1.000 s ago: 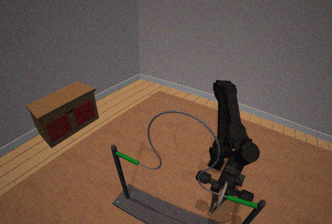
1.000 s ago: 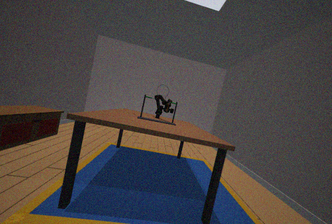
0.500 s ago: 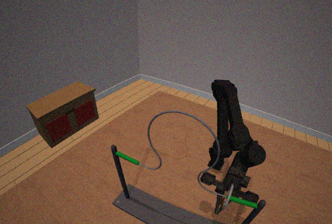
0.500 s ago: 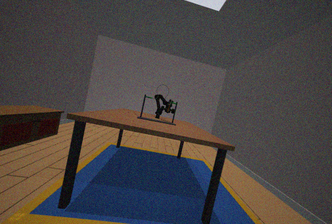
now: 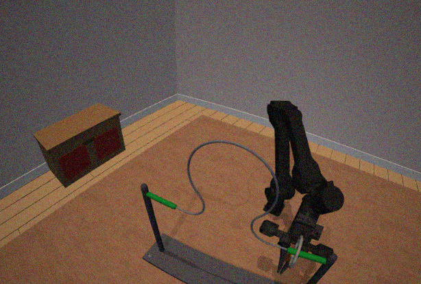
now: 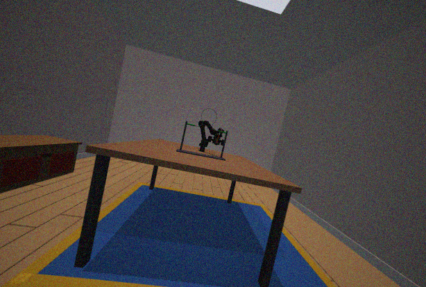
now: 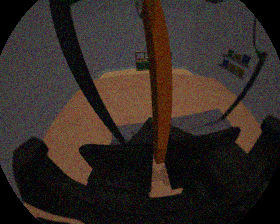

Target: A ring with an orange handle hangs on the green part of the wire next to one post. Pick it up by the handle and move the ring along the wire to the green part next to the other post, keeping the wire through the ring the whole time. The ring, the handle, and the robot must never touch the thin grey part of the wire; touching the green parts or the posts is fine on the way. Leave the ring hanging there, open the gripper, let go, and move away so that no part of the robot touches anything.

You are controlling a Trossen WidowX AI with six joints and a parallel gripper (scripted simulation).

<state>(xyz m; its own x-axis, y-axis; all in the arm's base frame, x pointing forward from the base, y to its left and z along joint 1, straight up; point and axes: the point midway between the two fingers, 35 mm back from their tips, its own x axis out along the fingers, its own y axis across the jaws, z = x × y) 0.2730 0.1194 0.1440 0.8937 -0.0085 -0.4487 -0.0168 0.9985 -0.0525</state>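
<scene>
My gripper tip is 90 mm below the ring with orange handle.
</scene>
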